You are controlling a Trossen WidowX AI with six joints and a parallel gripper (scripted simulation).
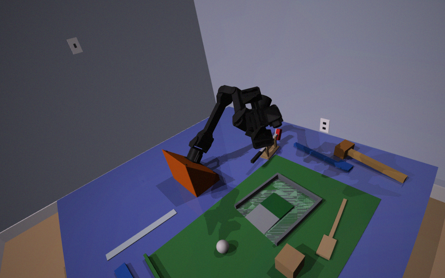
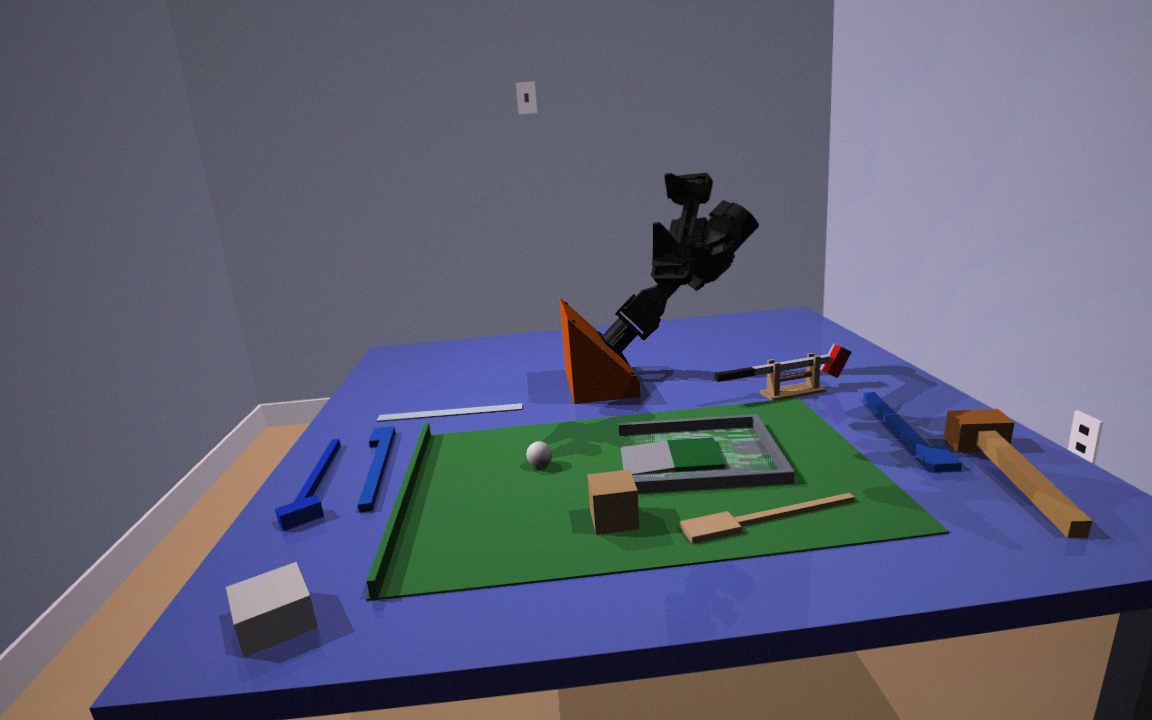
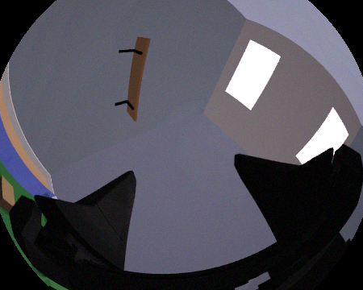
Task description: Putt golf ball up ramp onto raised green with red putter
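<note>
Right now the wooden rack is 18 cm behind my gripper tip, 33 cm to the left of it and 39 cm below it. Also, from my gripper tip: brown cube 16 cm ahead, 14 cm to the right, 39 cm below; then white golf ball 4 cm behind, 21 cm to the right, 40 cm below; then green mat 4 cm ahead, 8 cm to the right, 42 cm below.
</note>
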